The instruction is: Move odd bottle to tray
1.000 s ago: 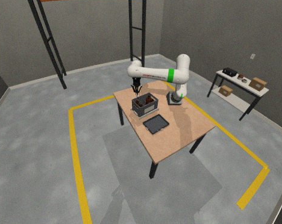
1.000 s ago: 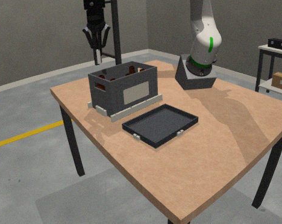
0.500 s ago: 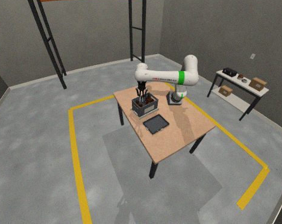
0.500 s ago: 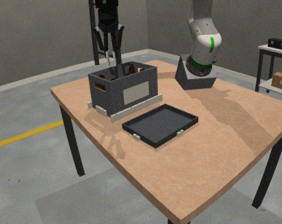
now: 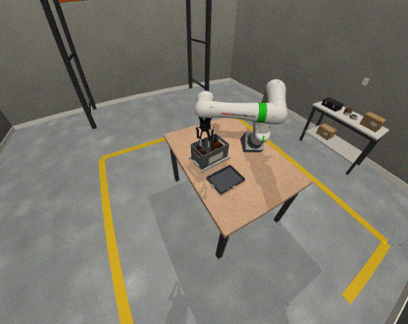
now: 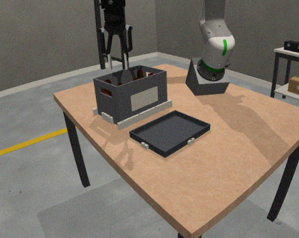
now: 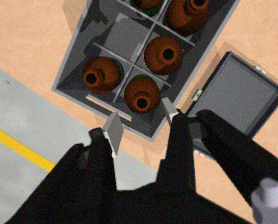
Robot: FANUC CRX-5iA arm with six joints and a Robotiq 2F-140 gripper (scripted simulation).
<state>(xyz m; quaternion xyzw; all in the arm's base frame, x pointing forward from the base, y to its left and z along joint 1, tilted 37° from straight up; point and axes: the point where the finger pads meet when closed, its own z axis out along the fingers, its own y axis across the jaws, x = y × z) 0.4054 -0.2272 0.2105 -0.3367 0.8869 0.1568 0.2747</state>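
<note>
Right now the dark grey crate is 17 cm below my hand, 9 cm behind it and 5 cm to the right of it. The rest, counted from my hand: dark tray (24 cm below, 22 cm to the left, 6 cm behind); bottle (17 cm below, 17 cm behind, 10 cm to the right).
</note>
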